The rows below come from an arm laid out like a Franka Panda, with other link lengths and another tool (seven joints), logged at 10 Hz.
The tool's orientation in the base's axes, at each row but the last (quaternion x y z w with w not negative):
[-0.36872, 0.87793, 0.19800, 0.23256]
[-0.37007, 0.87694, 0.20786, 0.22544]
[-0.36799, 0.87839, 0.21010, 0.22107]
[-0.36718, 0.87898, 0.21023, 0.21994]
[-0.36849, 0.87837, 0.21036, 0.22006]
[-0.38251, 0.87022, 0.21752, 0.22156]
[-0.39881, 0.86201, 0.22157, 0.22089]
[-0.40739, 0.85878, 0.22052, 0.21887]
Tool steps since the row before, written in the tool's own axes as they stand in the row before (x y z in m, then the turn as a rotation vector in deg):
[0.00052, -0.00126, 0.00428, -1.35, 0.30, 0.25]
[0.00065, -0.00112, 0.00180, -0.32, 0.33, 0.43]
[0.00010, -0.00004, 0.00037, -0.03, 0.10, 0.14]
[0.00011, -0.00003, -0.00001, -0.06, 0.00, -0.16]
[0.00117, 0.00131, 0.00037, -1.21, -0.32, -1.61]
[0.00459, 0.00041, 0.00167, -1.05, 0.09, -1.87]
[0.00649, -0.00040, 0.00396, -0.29, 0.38, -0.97]
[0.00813, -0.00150, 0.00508, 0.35, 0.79, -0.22]
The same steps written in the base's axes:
[0.00173, 0.00111, -0.00399, 0.68, 1.07, 0.60]
[0.00086, -0.00012, -0.00204, 0.06, 0.62, -0.11]
[0.00005, 0.00012, -0.00036, -0.02, 0.16, -0.08]
[-0.00005, -0.00009, -0.00006, 0.00, -0.05, 0.16]
[-0.00162, 0.00039, -0.00066, 0.63, -0.39, 1.90]
[-0.00274, -0.00145, -0.00380, 0.16, -0.37, 2.11]
[-0.00267, -0.00185, -0.00689, -0.33, -0.15, 1.02]
[-0.00246, -0.00293, -0.00892, -0.87, 0.12, 0.14]

